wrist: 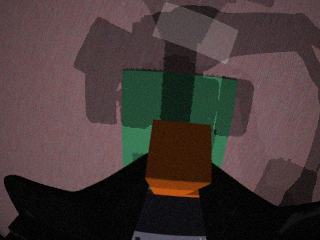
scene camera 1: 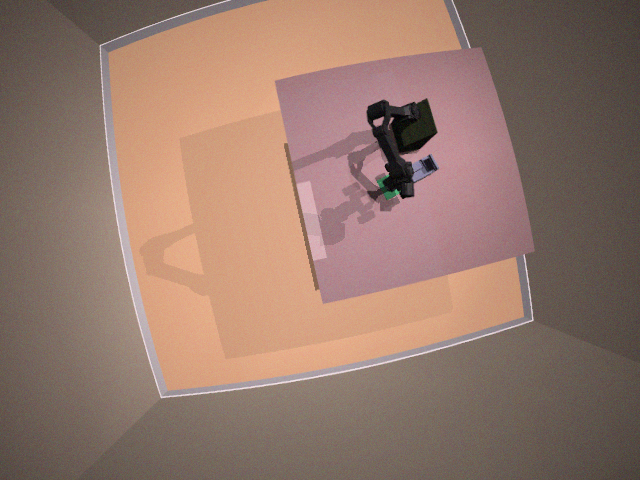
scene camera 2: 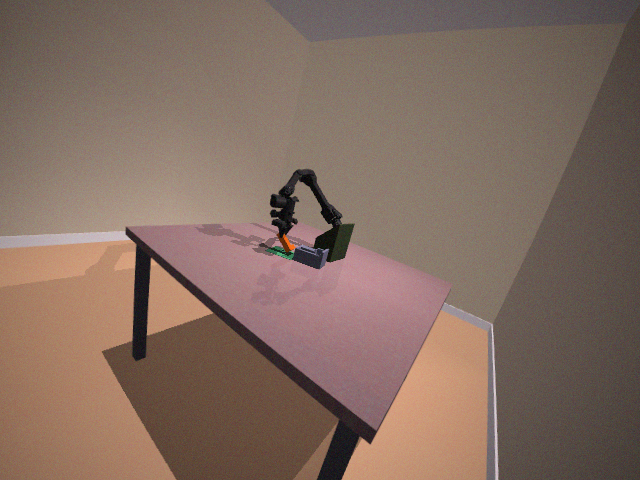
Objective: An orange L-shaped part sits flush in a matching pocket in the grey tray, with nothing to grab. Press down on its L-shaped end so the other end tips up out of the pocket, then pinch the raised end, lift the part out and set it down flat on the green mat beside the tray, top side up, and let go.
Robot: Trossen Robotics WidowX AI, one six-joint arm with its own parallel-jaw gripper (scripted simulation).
Labels:
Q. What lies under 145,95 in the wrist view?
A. A green mat.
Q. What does my gripper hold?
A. An orange L-shaped part.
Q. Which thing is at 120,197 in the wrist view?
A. My gripper.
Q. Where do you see an orange L-shaped part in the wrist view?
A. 179,154

